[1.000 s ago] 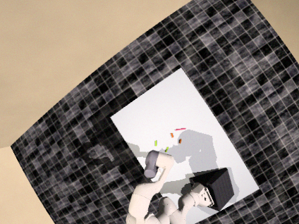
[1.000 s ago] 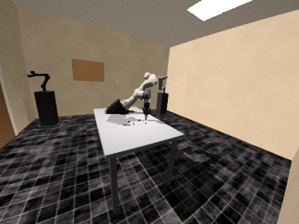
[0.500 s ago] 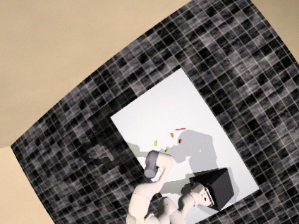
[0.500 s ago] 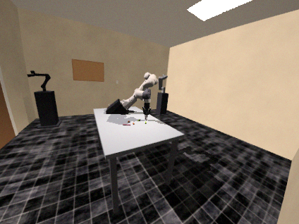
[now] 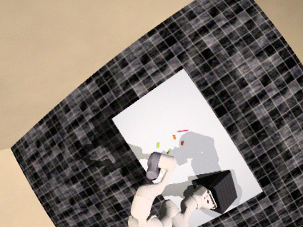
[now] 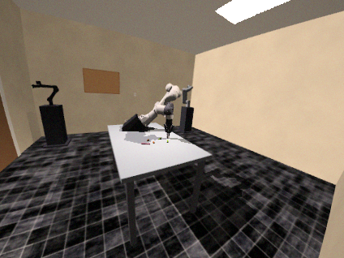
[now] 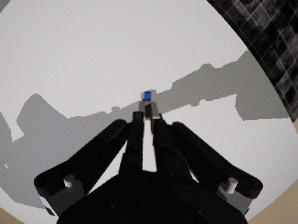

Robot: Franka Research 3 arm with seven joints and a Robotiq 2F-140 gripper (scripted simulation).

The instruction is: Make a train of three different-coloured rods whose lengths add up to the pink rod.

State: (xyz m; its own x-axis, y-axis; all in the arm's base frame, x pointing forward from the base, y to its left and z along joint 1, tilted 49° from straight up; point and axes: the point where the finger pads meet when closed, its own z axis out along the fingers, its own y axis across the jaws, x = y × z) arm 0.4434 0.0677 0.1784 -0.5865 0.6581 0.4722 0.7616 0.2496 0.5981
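Now: hand 30 mm above the grey rod. Round my hand: blue rod: 10 mm behind, 20 mm to the left, 30 mm below; pink rod: 80 mm ahead, 300 mm to the right, 30 mm below.
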